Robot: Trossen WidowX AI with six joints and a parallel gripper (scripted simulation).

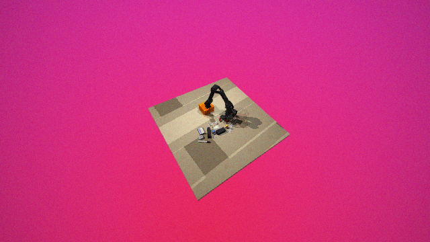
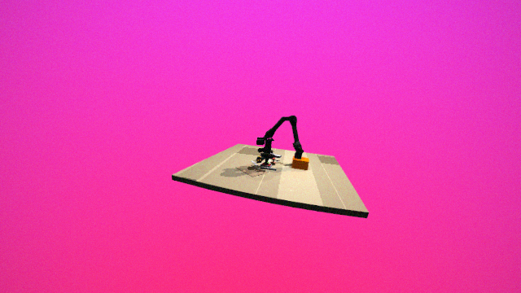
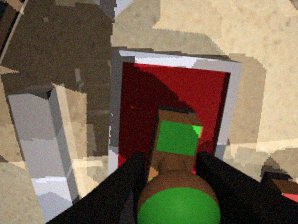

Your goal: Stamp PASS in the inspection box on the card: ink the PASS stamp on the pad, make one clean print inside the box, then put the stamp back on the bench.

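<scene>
My gripper tip is now 30 mm above the ink pad. Also, from my gripper tip: stamp (70 mm to the right, 50 mm behind, 10 mm below); white card (160 mm to the right, 40 mm below, 20 mm behind); stamp with blue knob (240 mm to the right, 80 mm ahead, 10 mm below).
</scene>
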